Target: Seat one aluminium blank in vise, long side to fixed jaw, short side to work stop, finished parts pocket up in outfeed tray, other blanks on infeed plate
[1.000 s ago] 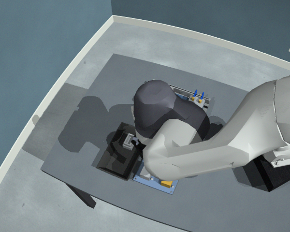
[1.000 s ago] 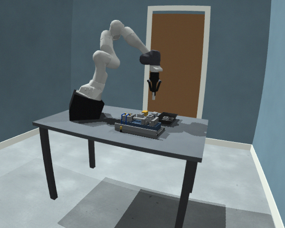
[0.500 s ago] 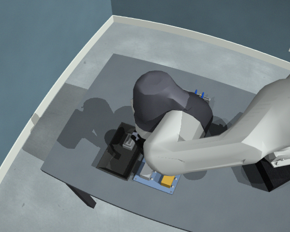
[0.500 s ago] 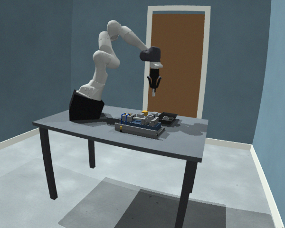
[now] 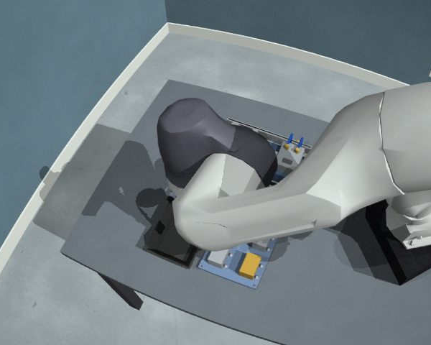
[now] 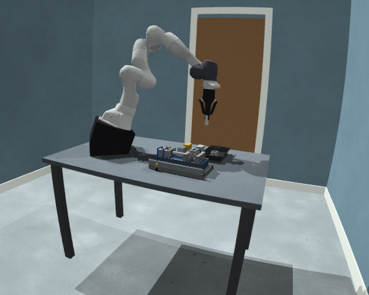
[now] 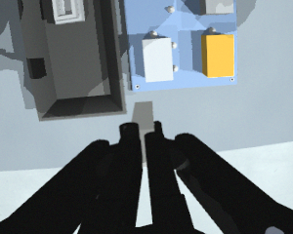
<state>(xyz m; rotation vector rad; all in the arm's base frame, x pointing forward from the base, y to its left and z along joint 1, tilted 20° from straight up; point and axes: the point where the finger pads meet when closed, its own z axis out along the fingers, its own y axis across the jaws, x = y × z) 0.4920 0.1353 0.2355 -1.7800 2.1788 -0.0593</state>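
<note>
The moving jaw lies 38 cm to the right of my hand, 14 cm below it and 4 cm behind it. From my hand the other things lie so: blue infeed plate (21 cm below, 8 cm behind, 7 cm to the right); vise hose block (35 cm to the right, 17 cm behind, 14 cm below); brass blank (19 cm below, 12 cm behind, 1 cm to the right).
</note>
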